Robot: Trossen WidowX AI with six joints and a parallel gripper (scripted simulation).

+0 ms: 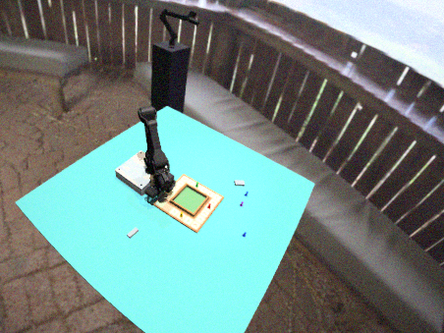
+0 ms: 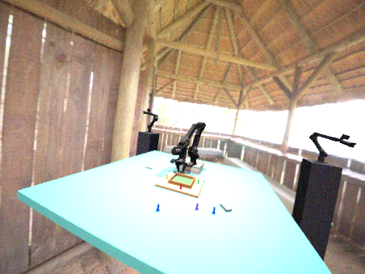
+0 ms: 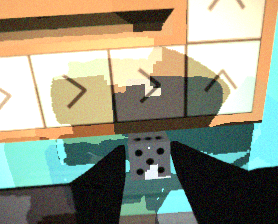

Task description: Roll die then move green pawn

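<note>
Now: gripper tip 110 mm short of the green pawn, 190 mm to the right of it and 20 mm below it. Also, from my gripper tip: white die: right at my gripper tip; yellow pawn: 180 mm ahead, 30 mm to the right, 20 mm above; green felt tray: 150 mm ahead, 80 mm to the left.
</note>
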